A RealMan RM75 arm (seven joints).
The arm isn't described. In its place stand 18 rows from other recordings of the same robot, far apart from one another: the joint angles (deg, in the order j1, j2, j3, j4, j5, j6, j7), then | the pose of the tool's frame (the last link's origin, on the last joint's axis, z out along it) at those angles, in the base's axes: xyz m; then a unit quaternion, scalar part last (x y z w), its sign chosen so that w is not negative.
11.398, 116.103, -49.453, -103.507, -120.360, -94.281, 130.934 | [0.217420, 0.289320, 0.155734, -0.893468, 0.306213, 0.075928, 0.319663]
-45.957, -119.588, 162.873, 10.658, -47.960, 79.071, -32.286 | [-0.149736, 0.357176, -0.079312, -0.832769, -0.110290, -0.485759, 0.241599]
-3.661, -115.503, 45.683, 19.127, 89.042, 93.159, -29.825 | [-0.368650, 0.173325, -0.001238, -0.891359, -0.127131, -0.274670, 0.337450]
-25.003, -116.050, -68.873, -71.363, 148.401, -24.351, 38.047 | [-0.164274, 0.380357, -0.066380, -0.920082, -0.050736, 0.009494, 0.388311]
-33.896, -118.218, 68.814, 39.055, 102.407, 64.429, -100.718 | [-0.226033, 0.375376, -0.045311, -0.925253, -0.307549, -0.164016, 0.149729]
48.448, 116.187, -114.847, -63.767, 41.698, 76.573, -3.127 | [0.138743, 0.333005, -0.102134, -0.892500, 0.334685, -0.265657, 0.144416]
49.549, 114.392, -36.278, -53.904, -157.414, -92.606, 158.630 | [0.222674, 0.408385, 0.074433, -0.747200, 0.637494, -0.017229, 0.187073]
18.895, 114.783, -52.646, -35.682, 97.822, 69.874, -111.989 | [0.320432, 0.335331, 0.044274, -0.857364, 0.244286, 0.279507, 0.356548]
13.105, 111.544, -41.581, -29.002, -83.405, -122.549, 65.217 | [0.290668, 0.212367, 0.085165, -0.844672, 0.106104, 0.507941, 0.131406]
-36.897, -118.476, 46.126, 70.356, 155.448, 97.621, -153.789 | [-0.247099, 0.359630, 0.074912, -0.778561, -0.588628, 0.071302, 0.205610]
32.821, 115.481, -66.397, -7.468, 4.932, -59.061, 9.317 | [0.345616, 0.391148, 0.082316, -0.573545, 0.247195, 0.293451, 0.723759]
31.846, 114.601, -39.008, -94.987, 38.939, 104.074, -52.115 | [0.203504, 0.342871, 0.174798, -0.896641, 0.306163, -0.014316, 0.319523]
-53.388, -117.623, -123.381, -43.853, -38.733, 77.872, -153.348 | [-0.162575, 0.422247, -0.016438, -0.842087, -0.522848, 0.011584, 0.131850]
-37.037, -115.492, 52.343, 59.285, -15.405, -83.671, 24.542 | [-0.295699, 0.374917, 0.070667, -0.743662, -0.582670, 0.158960, 0.286695]
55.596, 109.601, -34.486, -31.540, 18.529, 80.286, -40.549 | [0.242064, 0.427151, 0.046062, -0.823009, 0.535995, -0.076716, 0.171697]
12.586, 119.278, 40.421, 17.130, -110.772, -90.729, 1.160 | [0.338240, 0.253691, 0.028393, -0.533761, 0.182973, 0.377390, 0.734301]
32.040, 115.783, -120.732, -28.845, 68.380, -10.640, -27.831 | [0.313134, 0.391542, -0.065579, -0.777901, 0.362391, 0.047888, 0.511126]
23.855, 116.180, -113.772, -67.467, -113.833, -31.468, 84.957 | [0.166060, 0.339088, -0.104561, -0.952788, -0.176729, -0.020986, 0.246009]
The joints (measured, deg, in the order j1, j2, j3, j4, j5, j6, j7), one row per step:
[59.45, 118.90, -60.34, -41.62, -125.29, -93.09, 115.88]
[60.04, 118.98, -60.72, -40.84, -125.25, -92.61, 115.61]
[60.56, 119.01, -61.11, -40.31, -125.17, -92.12, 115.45]
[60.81, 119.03, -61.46, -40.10, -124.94, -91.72, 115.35]
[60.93, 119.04, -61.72, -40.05, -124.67, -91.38, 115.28]
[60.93, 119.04, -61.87, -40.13, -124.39, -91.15, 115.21]
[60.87, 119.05, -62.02, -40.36, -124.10, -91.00, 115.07]
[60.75, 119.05, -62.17, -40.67, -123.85, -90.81, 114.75]
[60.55, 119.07, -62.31, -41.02, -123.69, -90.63, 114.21]
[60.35, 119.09, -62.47, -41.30, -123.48, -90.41, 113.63]
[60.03, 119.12, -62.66, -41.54, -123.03, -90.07, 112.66]
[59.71, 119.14, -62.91, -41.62, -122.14, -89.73, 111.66]
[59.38, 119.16, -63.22, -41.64, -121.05, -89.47, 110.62]
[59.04, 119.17, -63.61, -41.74, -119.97, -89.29, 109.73]
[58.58, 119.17, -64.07, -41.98, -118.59, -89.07, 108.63]
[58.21, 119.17, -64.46, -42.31, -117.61, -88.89, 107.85]
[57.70, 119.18, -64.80, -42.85, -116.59, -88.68, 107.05]
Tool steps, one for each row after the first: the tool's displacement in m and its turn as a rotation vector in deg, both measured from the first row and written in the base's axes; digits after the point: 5 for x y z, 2 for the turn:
[-0.00194, 0.00007, -0.00305, -0.24, -0.22, 0.40]
[-0.00407, 0.00057, -0.00523, -0.28, -0.43, 0.82]
[-0.00565, 0.00097, -0.00652, -0.20, -0.44, 1.12]
[-0.00693, 0.00143, -0.00722, -0.03, -0.34, 1.34]
[-0.00783, 0.00182, -0.00733, 0.17, -0.14, 1.50]
[-0.00881, 0.00209, -0.00717, 0.37, 0.10, 1.78]
[-0.00951, 0.00253, -0.00679, 0.69, 0.34, 2.25]
[-0.00963, 0.00283, -0.00645, 1.03, 0.53, 2.89]
[-0.00967, 0.00308, -0.00630, 1.36, 0.76, 3.52]
[-0.00942, 0.00327, -0.00632, 1.78, 1.25, 4.35]
[-0.00974, 0.00310, -0.00661, 2.06, 2.10, 5.07]
[-0.01025, 0.00250, -0.00705, 2.20, 3.10, 5.78]
[-0.01082, 0.00171, -0.00736, 2.29, 4.02, 6.43]
[-0.01171, 0.00089, -0.00733, 2.49, 5.22, 7.27]
[-0.01253, 0.00038, -0.00708, 2.73, 6.04, 7.98]
[-0.01321, -0.00001, -0.00631, 3.16, 6.97, 8.69]

